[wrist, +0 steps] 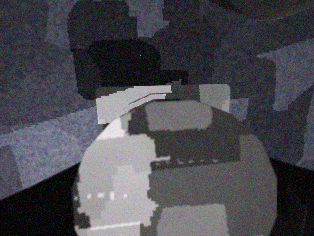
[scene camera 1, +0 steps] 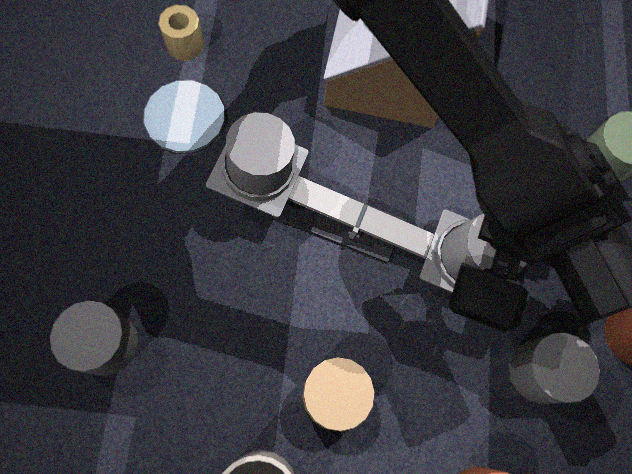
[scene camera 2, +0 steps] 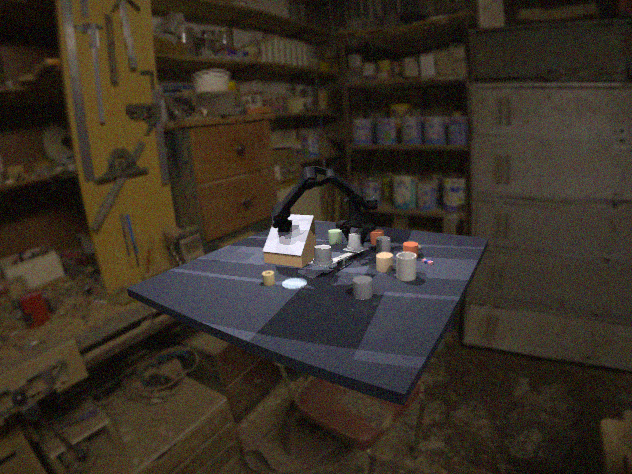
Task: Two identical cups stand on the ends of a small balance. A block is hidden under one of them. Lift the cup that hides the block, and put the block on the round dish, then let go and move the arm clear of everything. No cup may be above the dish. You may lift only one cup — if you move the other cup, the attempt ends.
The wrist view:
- my gripper
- small balance
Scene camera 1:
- my gripper
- tan cylinder
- small balance
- pale blue round dish
